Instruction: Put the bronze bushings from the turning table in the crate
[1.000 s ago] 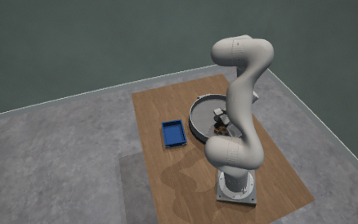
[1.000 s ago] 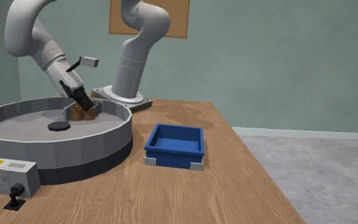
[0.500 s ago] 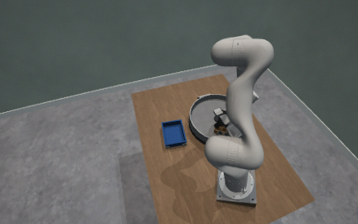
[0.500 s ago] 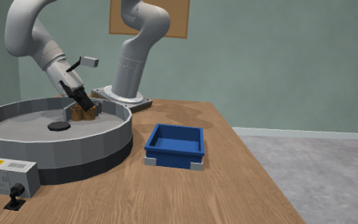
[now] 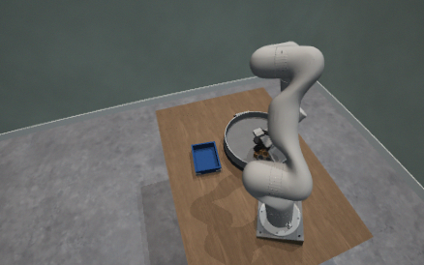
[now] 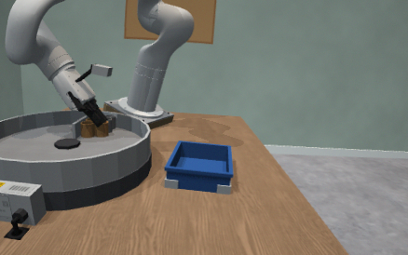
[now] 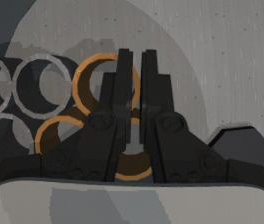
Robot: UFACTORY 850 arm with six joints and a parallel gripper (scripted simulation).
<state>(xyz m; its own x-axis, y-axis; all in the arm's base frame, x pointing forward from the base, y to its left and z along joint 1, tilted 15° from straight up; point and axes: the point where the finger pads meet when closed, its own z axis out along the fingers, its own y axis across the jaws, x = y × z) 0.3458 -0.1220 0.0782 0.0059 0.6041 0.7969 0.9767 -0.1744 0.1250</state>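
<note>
My hand is 270 mm to the right of the blue crate, 120 mm short of it and 80 mm above it. Round my hand: turning table: 70 mm to the right, 70 mm ahead, 60 mm below.
</note>
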